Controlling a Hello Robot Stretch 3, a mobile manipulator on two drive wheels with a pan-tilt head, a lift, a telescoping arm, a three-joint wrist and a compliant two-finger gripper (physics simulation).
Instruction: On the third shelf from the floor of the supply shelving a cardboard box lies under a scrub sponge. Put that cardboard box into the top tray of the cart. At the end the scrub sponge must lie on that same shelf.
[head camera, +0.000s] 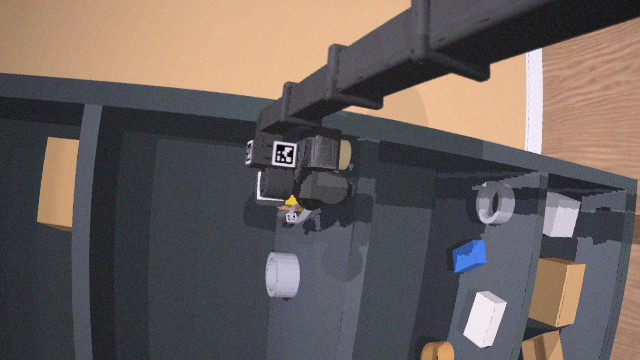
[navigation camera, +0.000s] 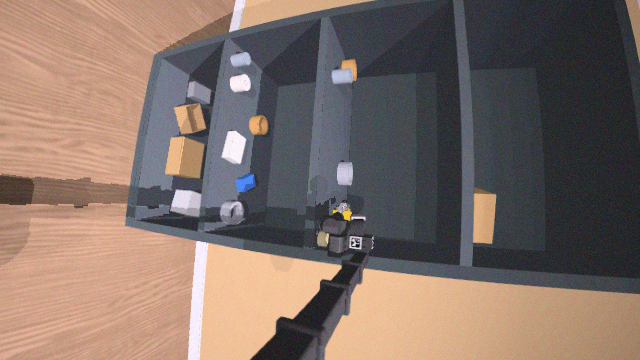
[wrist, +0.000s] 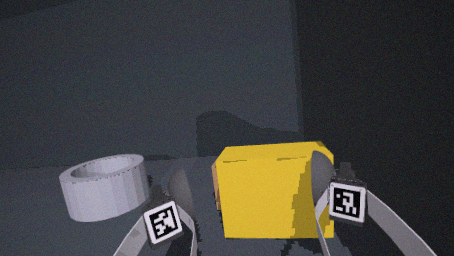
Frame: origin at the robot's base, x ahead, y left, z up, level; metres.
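Seen in the pictures: gripper, fingertip midpoint: (navigation camera: 345, 217) (wrist: 249, 179).
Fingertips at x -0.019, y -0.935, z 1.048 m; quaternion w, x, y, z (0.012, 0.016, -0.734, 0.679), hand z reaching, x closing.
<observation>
A point is followed by its place in that frame.
The yellow scrub sponge (head camera: 291, 200) {x -0.002, y -0.941, z 1.034 m} (navigation camera: 342, 215) (wrist: 265, 197) {x -0.031, y -0.937, z 1.029 m} is on the third shelf (head camera: 317, 320) {x 0.223, y -0.852, z 0.991 m} (navigation camera: 330, 125) {x 0.325, y -0.852, z 0.991 m}. A thin brown strip of the cardboard box (wrist: 216, 185) {x 0.015, y -0.990, z 1.020 m} shows at the sponge's left edge in the wrist view; the rest is hidden behind the sponge. My gripper (head camera: 295, 211) (navigation camera: 343, 209) {x -0.019, y -0.935, z 1.048 m} (wrist: 249, 179) {x -0.019, y -0.935, z 1.048 m} is open at the sponge. In the wrist view, the left fingertip stands apart from the sponge's left side, and the right fingertip overlaps its right part. Whether it touches I cannot tell. The cart does not show in these views.
A pale grey ring (head camera: 283, 275) {x 0.155, y -0.978, z 1.027 m} (navigation camera: 345, 173) {x 0.159, y -0.978, z 1.028 m} (wrist: 104, 189) {x 0.138, y -0.985, z 1.026 m} stands on the same shelf, left of the gripper in the wrist view. A beige cylinder (head camera: 345, 154) {x -0.083, y -0.771, z 1.001 m} (navigation camera: 323, 239) {x -0.082, y -0.772, z 1.013 m} is beside the wrist. A blue block (head camera: 470, 256) {x 0.099, y -0.929, z 0.574 m} (navigation camera: 245, 183) {x 0.097, y -0.928, z 0.574 m} lies one shelf lower.
</observation>
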